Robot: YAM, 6 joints.
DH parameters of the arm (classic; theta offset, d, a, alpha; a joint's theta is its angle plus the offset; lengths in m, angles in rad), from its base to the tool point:
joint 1: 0 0.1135 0.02 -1.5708
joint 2: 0 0 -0.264 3.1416
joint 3: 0.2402 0 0.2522 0
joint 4: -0.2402 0 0.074 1.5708
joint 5: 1.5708 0 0 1.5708
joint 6: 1.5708 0.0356 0 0
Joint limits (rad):
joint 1: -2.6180..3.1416
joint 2: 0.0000..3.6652
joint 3: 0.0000..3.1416
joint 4: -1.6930..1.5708
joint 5: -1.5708..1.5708
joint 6: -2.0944..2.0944
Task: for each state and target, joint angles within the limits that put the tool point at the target. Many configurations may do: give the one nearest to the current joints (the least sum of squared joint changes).
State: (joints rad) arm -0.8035 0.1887 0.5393 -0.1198 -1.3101 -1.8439
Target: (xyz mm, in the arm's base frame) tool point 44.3 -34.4 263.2
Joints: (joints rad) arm -1.3247 0.0000 0.3761 -0.3283 -1.3314 -1.8439
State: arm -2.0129 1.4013 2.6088 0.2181 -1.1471 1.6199
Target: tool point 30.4 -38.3 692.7
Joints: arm -1.6864 1.3116 2.4151 0.1529 -1.3347 1.6199
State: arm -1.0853 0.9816 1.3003 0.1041 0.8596 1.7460
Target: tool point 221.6 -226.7 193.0
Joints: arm -0.7168 1.5691 0.8399 -0.0008 0.7909 1.7460
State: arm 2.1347 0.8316 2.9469 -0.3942 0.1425 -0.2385
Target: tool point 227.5 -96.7 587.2
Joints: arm 2.7054 0.6780 2.5235 -0.8909 0.2406 -0.2385
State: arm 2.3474 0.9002 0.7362 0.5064 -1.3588 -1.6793
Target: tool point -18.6 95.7 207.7
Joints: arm 1.3890 0.2845 0.0556 0.4641 -1.5708 -1.6793
